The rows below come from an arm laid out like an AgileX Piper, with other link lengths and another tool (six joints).
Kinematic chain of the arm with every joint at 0, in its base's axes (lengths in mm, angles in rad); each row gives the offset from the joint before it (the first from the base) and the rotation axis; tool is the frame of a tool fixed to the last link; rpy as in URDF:
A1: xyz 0 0 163.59 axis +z
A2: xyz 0 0 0 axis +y
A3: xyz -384.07 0 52.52 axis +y
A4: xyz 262.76 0 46.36 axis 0.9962 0 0.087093
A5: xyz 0 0 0 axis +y
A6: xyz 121.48 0 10.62 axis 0.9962 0 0.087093
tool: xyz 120.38 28 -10.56 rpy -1.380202 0.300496 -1.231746
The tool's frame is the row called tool.
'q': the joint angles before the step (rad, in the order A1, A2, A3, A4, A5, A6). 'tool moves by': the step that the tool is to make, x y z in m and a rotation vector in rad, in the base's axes. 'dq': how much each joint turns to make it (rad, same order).
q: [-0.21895 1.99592 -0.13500 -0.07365 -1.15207 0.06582]
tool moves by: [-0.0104 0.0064 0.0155 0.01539 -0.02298 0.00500]
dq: [0.00004 -0.05932 0.03825 -0.01706 0.00044 0.02058]
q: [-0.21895 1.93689 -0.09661 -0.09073 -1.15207 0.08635]
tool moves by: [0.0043 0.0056 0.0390 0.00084 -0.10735 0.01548]
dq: [0.00028 -0.11290 0.00565 -0.02801 0.00032 0.02421]
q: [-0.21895 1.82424 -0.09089 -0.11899 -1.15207 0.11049]
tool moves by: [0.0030 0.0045 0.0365 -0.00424 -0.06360 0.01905]
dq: [0.00004 -0.14879 -0.04032 -0.03294 0.12360 0.03041]
